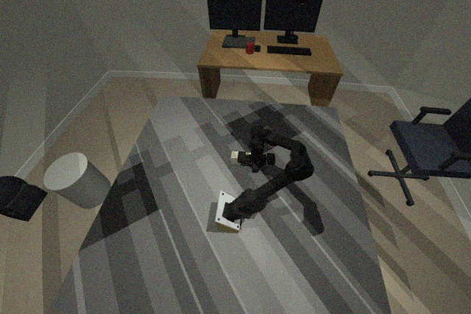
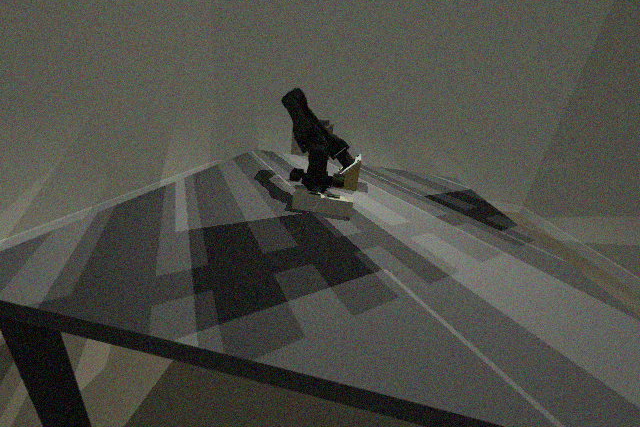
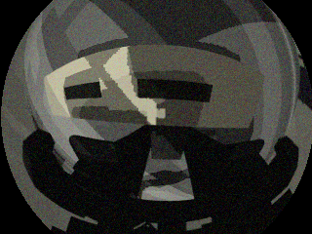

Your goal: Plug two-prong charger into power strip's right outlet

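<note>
Now: the charger 2 cm ahead of my gripper tip and 1 cm above it.
</note>
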